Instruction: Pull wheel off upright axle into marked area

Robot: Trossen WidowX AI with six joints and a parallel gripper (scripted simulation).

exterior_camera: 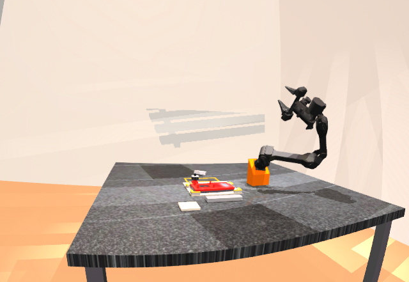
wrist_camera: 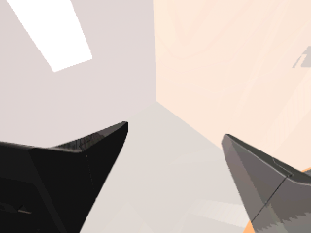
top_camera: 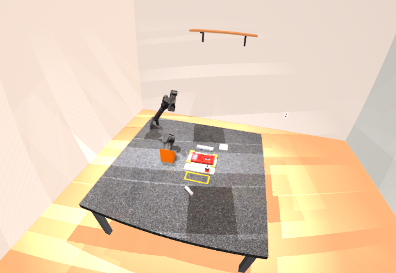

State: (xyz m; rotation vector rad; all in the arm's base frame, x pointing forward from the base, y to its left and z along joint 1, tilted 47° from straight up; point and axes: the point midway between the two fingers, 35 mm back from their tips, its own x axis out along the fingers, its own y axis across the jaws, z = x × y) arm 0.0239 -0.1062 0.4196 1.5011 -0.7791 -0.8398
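The black wheel lies 360 mm ahead of my gripper tip, 230 mm to the right of it and 450 mm below it. The rest, counted from my gripper tip: cream block 450 mm ahead, 120 mm to the left, 490 mm below; white flat bar 280 mm ahead, 40 mm to the left, 480 mm below.
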